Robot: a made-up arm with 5 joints.
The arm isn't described. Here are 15 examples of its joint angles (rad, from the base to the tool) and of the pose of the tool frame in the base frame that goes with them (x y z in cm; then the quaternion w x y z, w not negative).
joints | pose
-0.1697 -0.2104 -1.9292 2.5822 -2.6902 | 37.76 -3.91 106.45 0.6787 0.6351 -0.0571 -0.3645
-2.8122 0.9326 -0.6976 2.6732 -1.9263 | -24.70 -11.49 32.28 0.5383 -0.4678 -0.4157 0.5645
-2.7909 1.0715 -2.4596 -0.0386 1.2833 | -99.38 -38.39 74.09 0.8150 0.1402 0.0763 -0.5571
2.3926 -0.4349 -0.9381 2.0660 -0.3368 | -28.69 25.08 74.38 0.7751 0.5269 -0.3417 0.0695
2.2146 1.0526 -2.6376 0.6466 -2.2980 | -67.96 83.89 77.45 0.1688 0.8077 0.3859 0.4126
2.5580 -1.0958 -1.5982 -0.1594 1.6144 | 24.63 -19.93 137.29 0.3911 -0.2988 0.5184 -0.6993
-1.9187 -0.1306 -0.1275 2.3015 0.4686 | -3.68 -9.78 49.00 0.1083 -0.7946 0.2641 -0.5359
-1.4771 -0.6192 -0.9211 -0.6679 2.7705 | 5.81 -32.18 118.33 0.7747 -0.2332 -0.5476 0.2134
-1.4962 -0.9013 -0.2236 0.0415 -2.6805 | 5.47 -37.78 80.01 0.5185 0.1578 -0.8195 -0.1859
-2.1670 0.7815 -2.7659 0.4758 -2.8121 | -48.04 -76.78 113.87 0.5482 -0.2215 -0.7826 -0.1949
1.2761 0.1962 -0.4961 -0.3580 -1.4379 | 16.67 61.66 48.74 0.4263 0.8816 -0.1604 -0.1235
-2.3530 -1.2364 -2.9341 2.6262 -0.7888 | 45.03 44.54 96.81 0.3570 0.3571 0.8527 -0.1339
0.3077 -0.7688 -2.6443 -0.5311 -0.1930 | -62.59 -20.39 124.16 0.7183 -0.5814 -0.3049 -0.2303
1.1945 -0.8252 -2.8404 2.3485 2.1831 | -17.68 -35.69 123.33 0.2144 0.3163 0.0626 0.9220
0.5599 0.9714 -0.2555 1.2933 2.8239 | 1.87 5.07 18.77 0.4155 0.2713 0.7535 -0.4312
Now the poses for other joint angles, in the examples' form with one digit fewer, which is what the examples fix.
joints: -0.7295 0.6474 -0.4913 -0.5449 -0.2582
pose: 43.5 -40.2 24.2 0.282 0.042 0.739 0.610
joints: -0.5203 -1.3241 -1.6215 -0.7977 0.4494
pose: -52.7 29.3 116.9 0.577 -0.773 -0.161 -0.209
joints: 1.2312 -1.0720 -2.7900 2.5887 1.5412
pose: -19.8 -49.3 107.9 0.165 0.011 0.149 0.975
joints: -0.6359 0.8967 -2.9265 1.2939 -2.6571
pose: 78.3 -54.9 96.6 0.578 0.540 -0.604 -0.097
